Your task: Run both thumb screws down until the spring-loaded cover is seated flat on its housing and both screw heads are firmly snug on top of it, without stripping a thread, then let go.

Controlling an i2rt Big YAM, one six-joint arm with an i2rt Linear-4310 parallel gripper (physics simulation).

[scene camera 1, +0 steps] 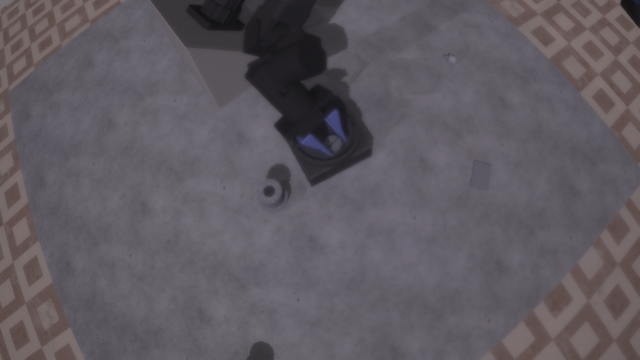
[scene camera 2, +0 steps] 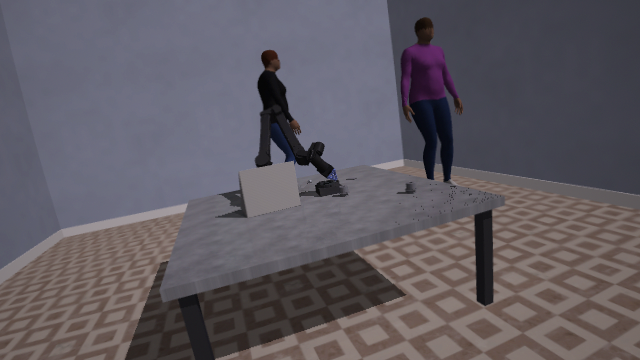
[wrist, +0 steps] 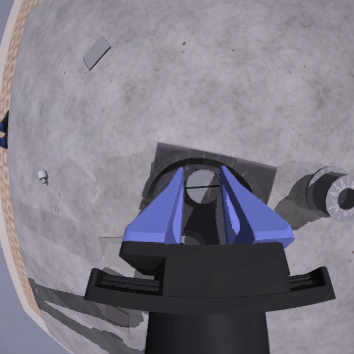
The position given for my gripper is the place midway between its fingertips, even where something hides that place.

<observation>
In view: my gripper (wrist: 201, 171) and a round cover (scene camera 1: 322, 131).
The round cover also shows in the wrist view (wrist: 206, 219).
</observation>
